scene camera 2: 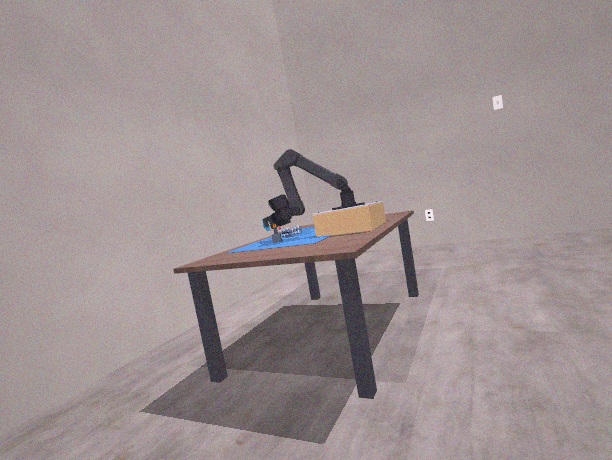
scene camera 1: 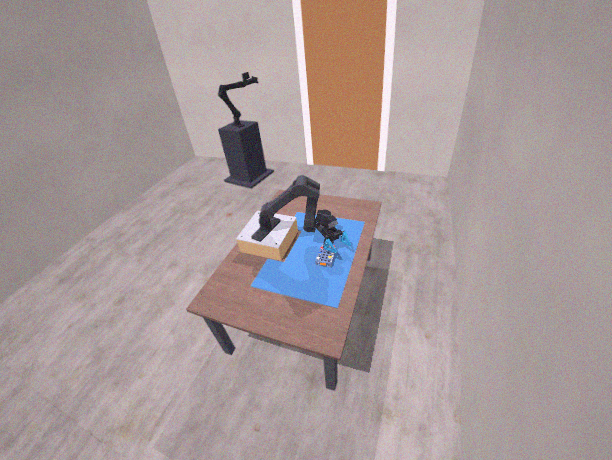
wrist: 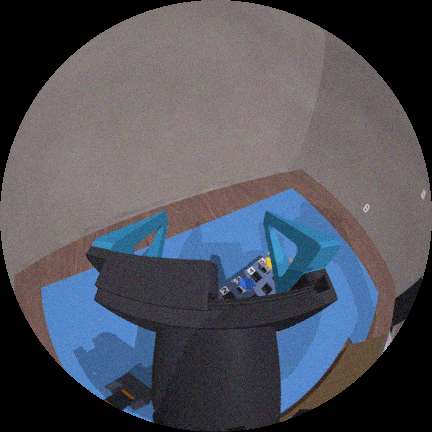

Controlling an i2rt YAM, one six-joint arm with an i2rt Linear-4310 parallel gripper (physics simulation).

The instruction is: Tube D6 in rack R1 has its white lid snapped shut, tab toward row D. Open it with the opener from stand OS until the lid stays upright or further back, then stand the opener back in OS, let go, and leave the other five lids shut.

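Seen in the pictures: gripper, fingertip midpoint: point(scene camera 2: 271, 223) point(scene camera 1: 343, 248) point(wrist: 215, 215); arm's base, link origin: point(scene camera 2: 349, 207) point(scene camera 1: 266, 229).
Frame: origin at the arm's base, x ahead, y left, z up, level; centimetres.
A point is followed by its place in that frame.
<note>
My gripper point(scene camera 1: 342, 247) @[y 6.5, x 44.7, z -2.5 cm] point(scene camera 2: 266, 226) @[y 6.5, x 44.7, z -2.5 cm] point(wrist: 215, 215) @[y 6.5, x 44.7, z -2.5 cm] is open, its two teal fingers wide apart with nothing between them. It hangs low over the mat, close to rack R1 point(scene camera 1: 325, 258) @[y -0.1, x 37.4, z -6.8 cm] point(scene camera 2: 290, 232) @[y 9.0, x 30.8, z -7.9 cm] point(wrist: 257, 284) @[y 3.6, x 37.9, z -7.2 cm]. In the wrist view the right finger hides part of the rack; blue, yellow and orange parts and number labels show. Tube D6 and the white lids are too small or hidden to tell their state. A dark grey block point(scene camera 2: 277, 237) @[y 23.1, x 27.2, z -7.9 cm] point(wrist: 142, 386), apparently stand OS, stands near the gripper. An orange piece point(scene camera 2: 274, 226) point(wrist: 128, 394) shows at it, possibly the opener; its shape is unclear.
The blue mat point(scene camera 1: 300, 275) @[y -13.5, x 30.0, z -10.2 cm] point(scene camera 2: 250, 247) @[y 31.9, x 37.0, z -10.2 cm] point(wrist: 75, 310) @[y 28.8, x 39.6, z -10.2 cm] lies on the wooden table point(scene camera 1: 270, 312) @[y -38.7, x 29.2, z -10.5 cm] point(scene camera 2: 345, 248) @[y 46.6, x -23.1, z -10.5 cm]. The arm's base stands on a wooden box point(scene camera 1: 260, 248) @[y -11.3, x 3.6, z -4.0 cm] point(scene camera 2: 345, 222) @[y 13.7, x -4.9, z -5.5 cm] beside the mat. A second arm on a dark pedestal point(scene camera 1: 244, 152) stands behind the table.
</note>
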